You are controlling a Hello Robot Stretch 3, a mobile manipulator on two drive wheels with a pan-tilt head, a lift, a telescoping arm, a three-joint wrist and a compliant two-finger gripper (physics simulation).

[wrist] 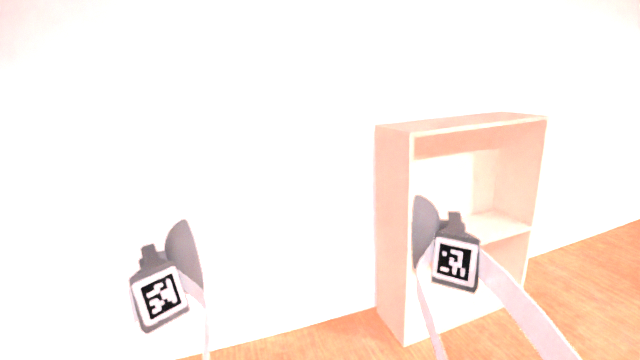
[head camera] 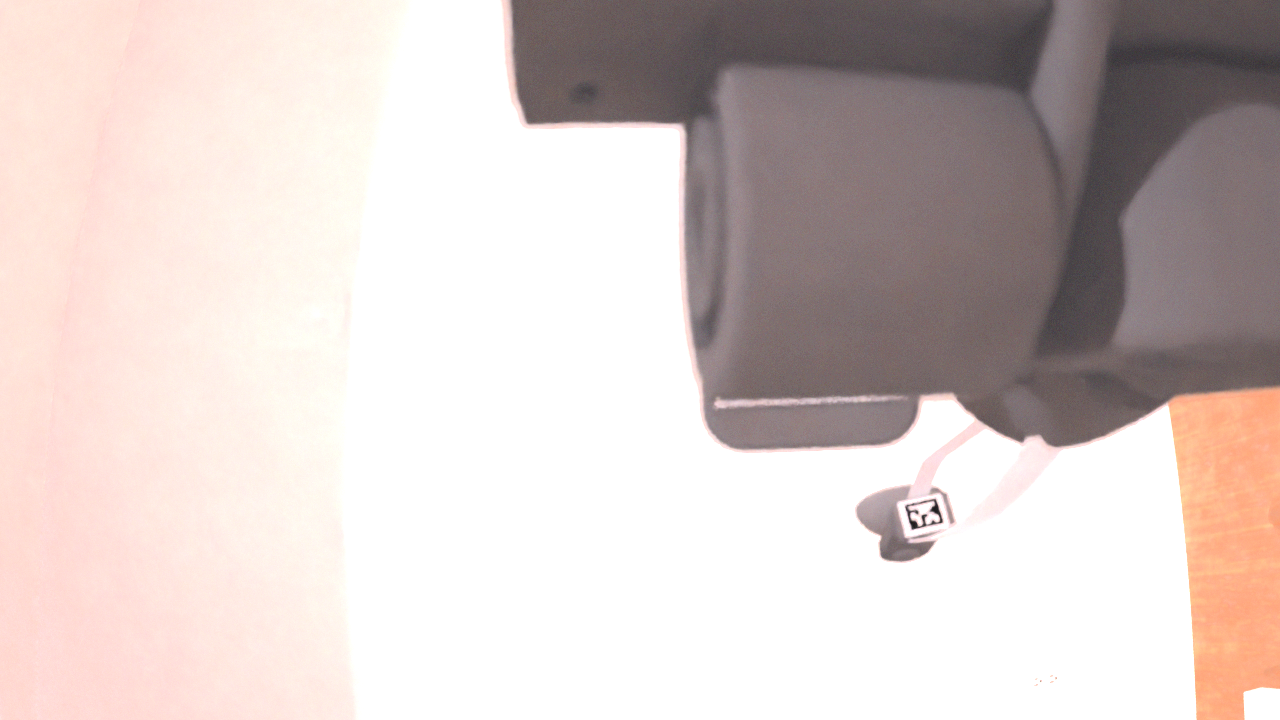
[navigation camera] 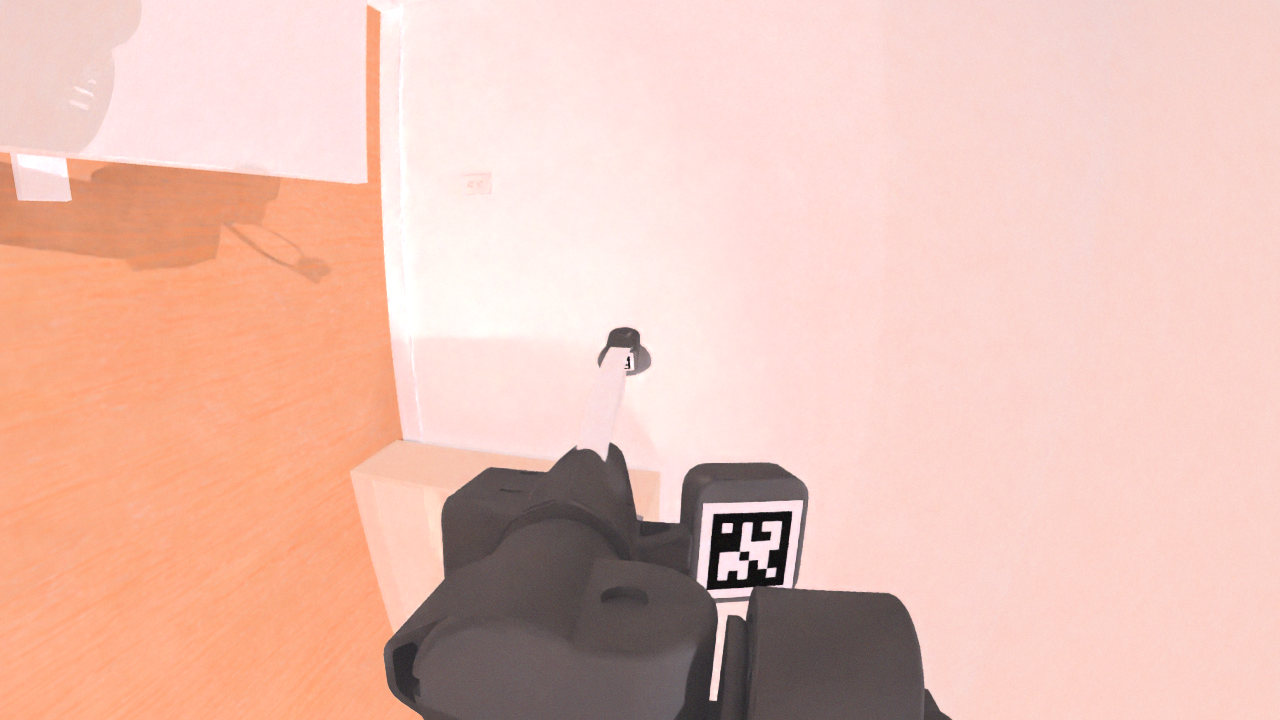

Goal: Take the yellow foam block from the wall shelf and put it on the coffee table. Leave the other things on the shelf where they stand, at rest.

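Frame: origin at the robot's base, x ahead, y left, z up, level; millimetres.
Where they show: gripper, between the fingertips: [navigation camera: 623, 435].
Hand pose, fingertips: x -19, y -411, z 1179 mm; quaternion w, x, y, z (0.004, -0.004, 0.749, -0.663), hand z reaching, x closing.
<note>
Things, the pixels of their top centre, and the offset from my fingertips. "spot": a spot on its surface instead. Level surfaces: height alone.
- white flat top, height of its surface: dz -459 mm
- short white leg, a spot on its surface: [navigation camera: 42, 179] spot: dz -1154, dx +333, dy -61 mm
- wooden floor, height of its surface: dz -1179 mm
- wall outlet, centre of its top: [head camera: 1020, 684] [navigation camera: 490, 183] dz -722, dx +575, dy -1096 mm
My gripper [wrist: 305, 233] is open, with its two fingers wide apart and no object between them in the wrist view. One finger [head camera: 921, 519] [navigation camera: 623, 351] shows in the head and navigation views; the other is hidden behind the wrist parts. The yellow foam block and the wall shelf with its other things do not show in these views. A white flat top [navigation camera: 259, 80] at the upper left of the navigation view, with a short white leg [navigation camera: 42, 179] below it, may be the coffee table; I cannot tell for sure.
An open light-wood cabinet [wrist: 392, 215] [navigation camera: 416, 463] stands on the wooden floor [wrist: 590, 290] [navigation camera: 223, 385] against the pale wall [wrist: 250, 125] [navigation camera: 1029, 268]. It is beyond the right finger in the wrist view. A wall outlet [navigation camera: 477, 184] shows in the navigation view.
</note>
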